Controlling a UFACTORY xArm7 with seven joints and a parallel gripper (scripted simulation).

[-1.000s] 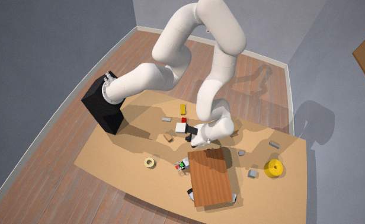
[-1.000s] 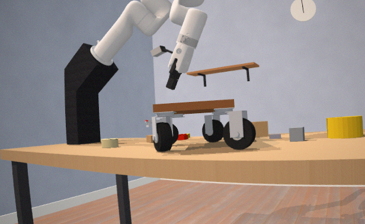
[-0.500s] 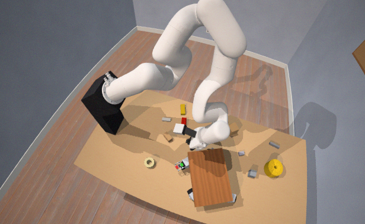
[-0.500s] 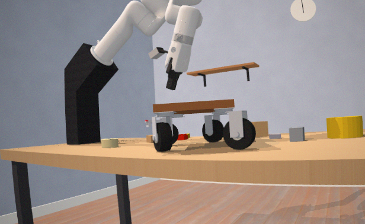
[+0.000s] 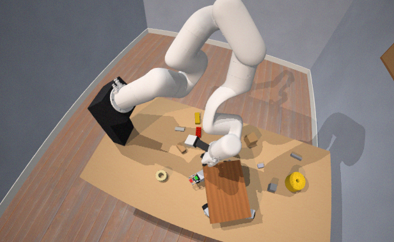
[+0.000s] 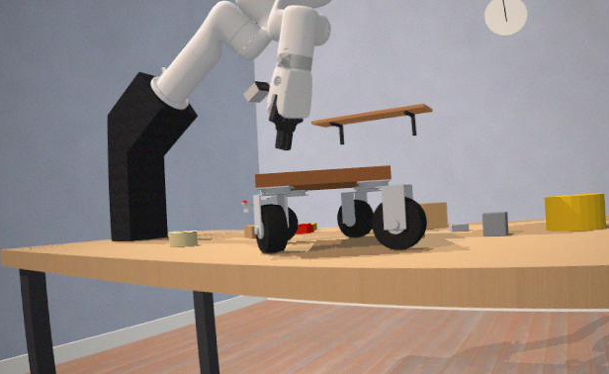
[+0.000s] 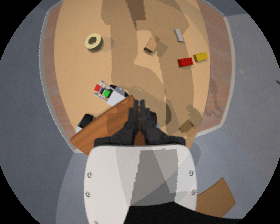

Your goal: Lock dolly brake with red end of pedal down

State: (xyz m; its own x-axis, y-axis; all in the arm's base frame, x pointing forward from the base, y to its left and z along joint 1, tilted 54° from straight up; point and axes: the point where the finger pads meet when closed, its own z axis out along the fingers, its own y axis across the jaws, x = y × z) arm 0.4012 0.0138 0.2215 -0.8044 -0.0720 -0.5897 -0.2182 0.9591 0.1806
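My hand is 14 cm above the brake pedal, 9 cm to the left of it and 1 cm short of it. From my hand the other things lie so: brown box 34 cm to the left, 19 cm below, 14 cm ahead; tan block 20 cm below, 18 cm behind, 3 cm to the left; red brick 20 cm below, 19 cm to the left, 16 cm behind.
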